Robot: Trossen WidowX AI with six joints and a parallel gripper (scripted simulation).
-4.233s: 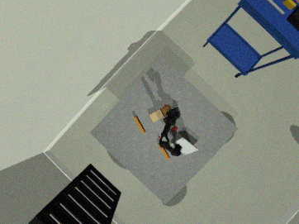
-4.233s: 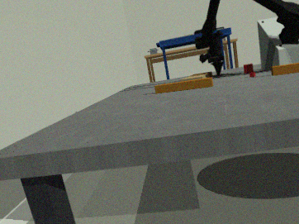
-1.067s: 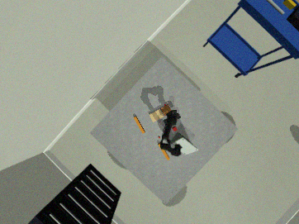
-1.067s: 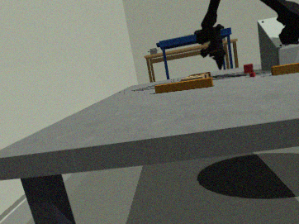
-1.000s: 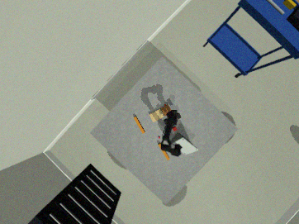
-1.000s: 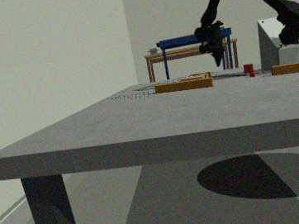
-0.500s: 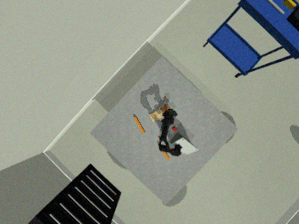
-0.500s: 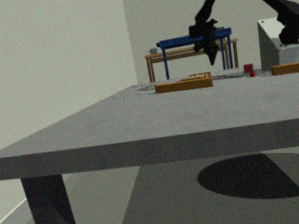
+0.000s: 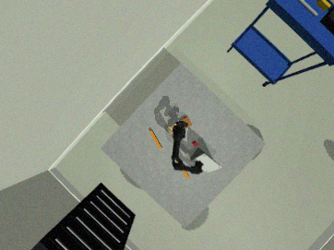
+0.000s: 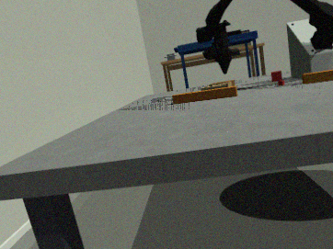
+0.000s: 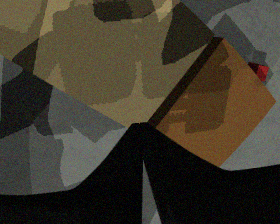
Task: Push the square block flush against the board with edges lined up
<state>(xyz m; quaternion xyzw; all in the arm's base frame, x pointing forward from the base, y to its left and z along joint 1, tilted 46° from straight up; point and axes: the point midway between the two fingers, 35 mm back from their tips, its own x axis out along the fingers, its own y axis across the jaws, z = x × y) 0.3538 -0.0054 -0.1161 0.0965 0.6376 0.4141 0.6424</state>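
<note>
Now: the square tan block 10 mm ahead of my gripper tip, 90 mm to the right of it and 50 mm below it. Round my gripper tip: small red cube 220 mm behind, 10 mm to the right, 50 mm below.
</note>
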